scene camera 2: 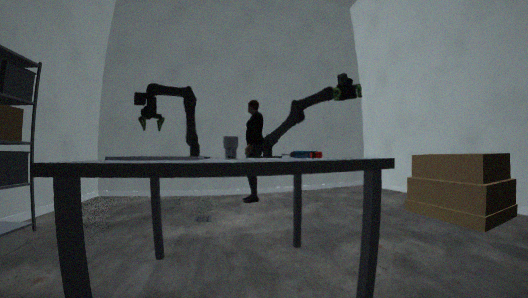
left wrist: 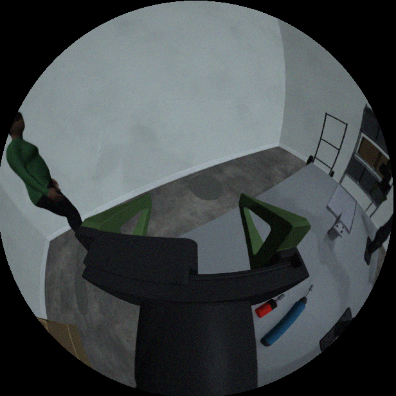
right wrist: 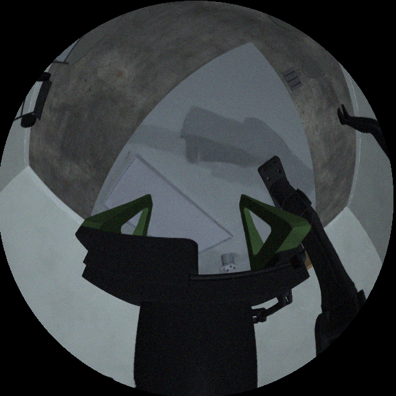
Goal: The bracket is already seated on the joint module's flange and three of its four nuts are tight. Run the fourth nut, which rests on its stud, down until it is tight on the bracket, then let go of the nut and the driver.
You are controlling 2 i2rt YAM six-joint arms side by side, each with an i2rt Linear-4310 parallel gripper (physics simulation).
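Seen in the pictures: left gripper, fingertip midpoint: (scene camera 2: 351, 89); right gripper, fingertip midpoint: (scene camera 2: 152, 130); left arm's base, link origin: (scene camera 2: 267, 157).
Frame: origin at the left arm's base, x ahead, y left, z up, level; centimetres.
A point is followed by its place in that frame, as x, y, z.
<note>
The grey joint module with its bracket (scene camera 2: 230, 146) {41.9, -19.0, 6.2} (left wrist: 337, 231) (right wrist: 228, 263) stands upright on the table (scene camera 2: 220, 170) {78.4, -15.5, -2.2} (left wrist: 215, 240) (right wrist: 240, 80); small dark dots show on its top, but nuts and studs are too small to tell apart. A blue-handled driver (scene camera 2: 301, 154) {26.6, 18.3, 2.1} (left wrist: 285, 322) and a shorter red-handled driver (scene camera 2: 317, 155) {33.6, 25.5, 1.4} (left wrist: 266, 308) lie on the table, at the right in the scene view. My left gripper (scene camera 2: 347, 92) {51.2, 37.6, 31.6} (left wrist: 195, 198) is open and empty, high above the right side. My right gripper (scene camera 2: 152, 129) {27.4, -70.0, 17.0} (right wrist: 195, 198) is open and empty, above the left side, apart from the module.
A flat pale board (scene camera 2: 157, 158) {55.2, -48.9, 0.8} (left wrist: 345, 200) (right wrist: 165, 205) lies beside the module. My left arm (right wrist: 322, 245) reaches past the right wrist view's right side. A person in black (scene camera 2: 255, 125) and one in green (left wrist: 31, 167) stand beyond the table. Boxes (scene camera 2: 447, 195) are stacked at the right.
</note>
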